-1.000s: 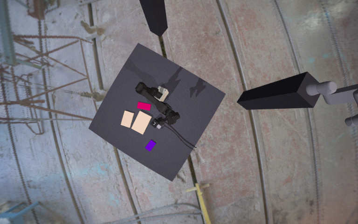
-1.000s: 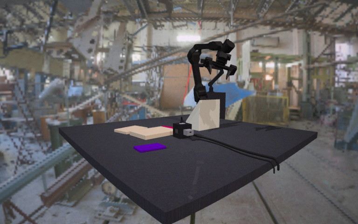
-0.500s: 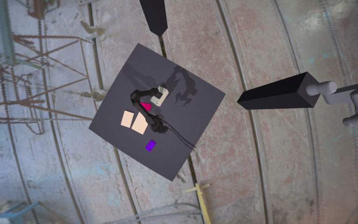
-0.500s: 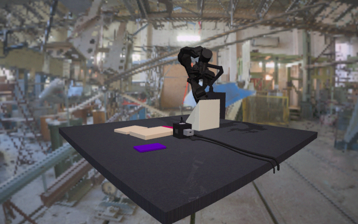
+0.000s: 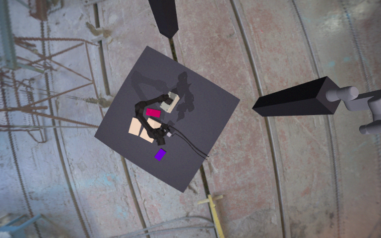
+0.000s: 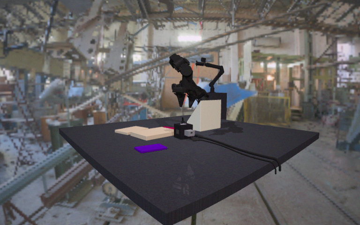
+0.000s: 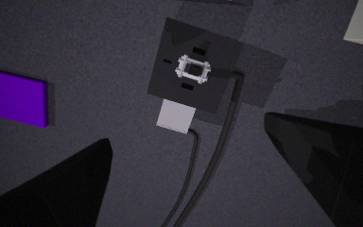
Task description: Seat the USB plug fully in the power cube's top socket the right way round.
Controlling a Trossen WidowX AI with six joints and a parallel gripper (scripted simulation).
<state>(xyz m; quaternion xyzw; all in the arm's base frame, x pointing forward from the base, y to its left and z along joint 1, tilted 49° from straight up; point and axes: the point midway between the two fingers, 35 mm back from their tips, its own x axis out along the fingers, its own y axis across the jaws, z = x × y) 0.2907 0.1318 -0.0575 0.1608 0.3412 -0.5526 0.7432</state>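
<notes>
Now: gripper tip 20 mm to the left of the black USB plug and 80 mm above it. From my gripper tip the other things lie so: USB socket 20 mm to the right, 100 mm below; then purple card 270 mm ahead, 90 mm to the left, 170 mm below; then magenta card 80 mm behind, 250 mm to the right, 170 mm below.
</notes>
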